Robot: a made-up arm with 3 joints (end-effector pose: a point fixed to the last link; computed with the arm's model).
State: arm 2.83 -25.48 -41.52
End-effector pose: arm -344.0 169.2 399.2 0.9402 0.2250 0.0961 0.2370
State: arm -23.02 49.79 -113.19
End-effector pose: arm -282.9 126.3 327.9 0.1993 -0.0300 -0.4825 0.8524
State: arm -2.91 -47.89 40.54
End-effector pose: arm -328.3 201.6 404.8 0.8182 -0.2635 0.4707 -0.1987
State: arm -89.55 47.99 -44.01
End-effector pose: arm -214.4 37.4 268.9 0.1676 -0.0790 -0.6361 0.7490
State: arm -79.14 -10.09 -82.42
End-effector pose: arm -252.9 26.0 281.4 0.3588 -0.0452 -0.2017 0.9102
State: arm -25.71 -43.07 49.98
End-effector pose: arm -348.8 168.0 354.7 0.8585 -0.3761 0.2783 -0.2101
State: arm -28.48 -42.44 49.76
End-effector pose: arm -350.0 162.7 349.1 0.8664 -0.3804 0.2521 -0.2029
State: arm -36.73 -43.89 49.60
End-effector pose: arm -351.0 147.0 334.2 0.8737 -0.4060 0.1975 -0.1812
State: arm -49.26 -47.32 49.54
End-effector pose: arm -346.8 122.7 313.6 0.8727 -0.4484 0.1212 -0.1508
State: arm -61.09 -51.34 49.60
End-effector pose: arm -337.2 99.9 296.9 0.8612 -0.4895 0.0525 -0.1266
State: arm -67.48 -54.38 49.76
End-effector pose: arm -329.9 88.3 289.4 0.8491 -0.5146 0.0205 -0.1175
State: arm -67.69 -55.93 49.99
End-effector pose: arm -329.7 88.4 289.7 0.8436 -0.5223 0.0291 -0.1209
